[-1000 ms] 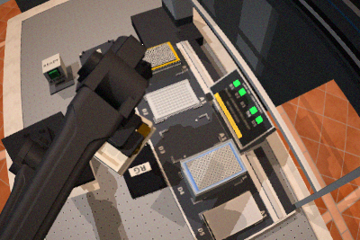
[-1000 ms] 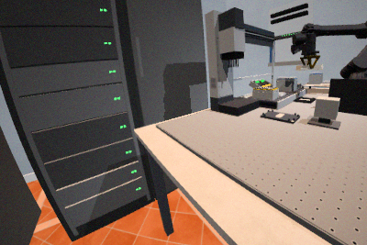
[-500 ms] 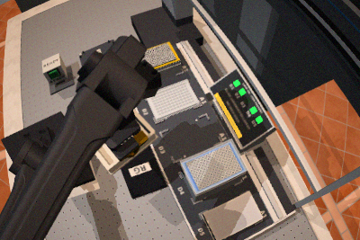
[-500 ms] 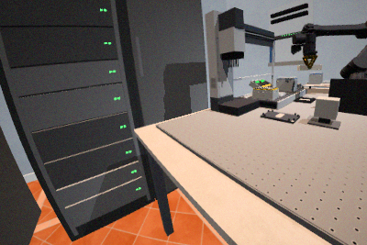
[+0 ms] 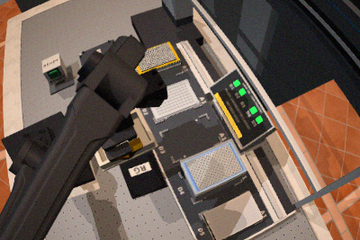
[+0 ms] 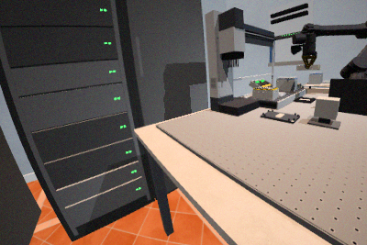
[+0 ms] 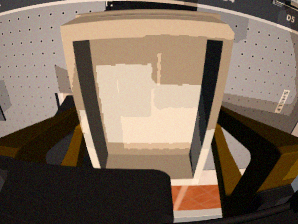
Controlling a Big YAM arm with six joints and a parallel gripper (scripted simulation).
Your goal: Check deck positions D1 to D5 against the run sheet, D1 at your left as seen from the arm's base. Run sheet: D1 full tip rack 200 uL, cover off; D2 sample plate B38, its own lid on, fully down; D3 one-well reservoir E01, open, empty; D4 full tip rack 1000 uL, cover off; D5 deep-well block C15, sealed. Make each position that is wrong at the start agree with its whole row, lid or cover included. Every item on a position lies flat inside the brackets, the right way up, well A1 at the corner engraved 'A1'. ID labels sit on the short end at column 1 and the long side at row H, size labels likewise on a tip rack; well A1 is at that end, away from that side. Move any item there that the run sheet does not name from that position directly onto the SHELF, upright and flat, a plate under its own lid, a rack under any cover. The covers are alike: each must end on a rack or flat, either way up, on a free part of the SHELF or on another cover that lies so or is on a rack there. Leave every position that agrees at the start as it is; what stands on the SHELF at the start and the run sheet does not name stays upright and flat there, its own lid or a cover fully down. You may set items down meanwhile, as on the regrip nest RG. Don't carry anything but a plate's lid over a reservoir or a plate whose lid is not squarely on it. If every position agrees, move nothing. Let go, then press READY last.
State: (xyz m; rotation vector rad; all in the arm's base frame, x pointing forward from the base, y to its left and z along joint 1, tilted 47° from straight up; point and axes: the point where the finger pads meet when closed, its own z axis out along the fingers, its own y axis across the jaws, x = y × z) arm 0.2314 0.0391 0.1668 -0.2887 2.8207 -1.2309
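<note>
My gripper is now 180 mm short of the blue-framed tip rack, 90 mm to the left of it and 110 mm above it. The rest, counted from my hand: one-well reservoir (10 mm below); sealed block (180 mm ahead, 220 mm to the right, 160 mm below); black regrip nest (10 mm ahead, 220 mm below).
</note>
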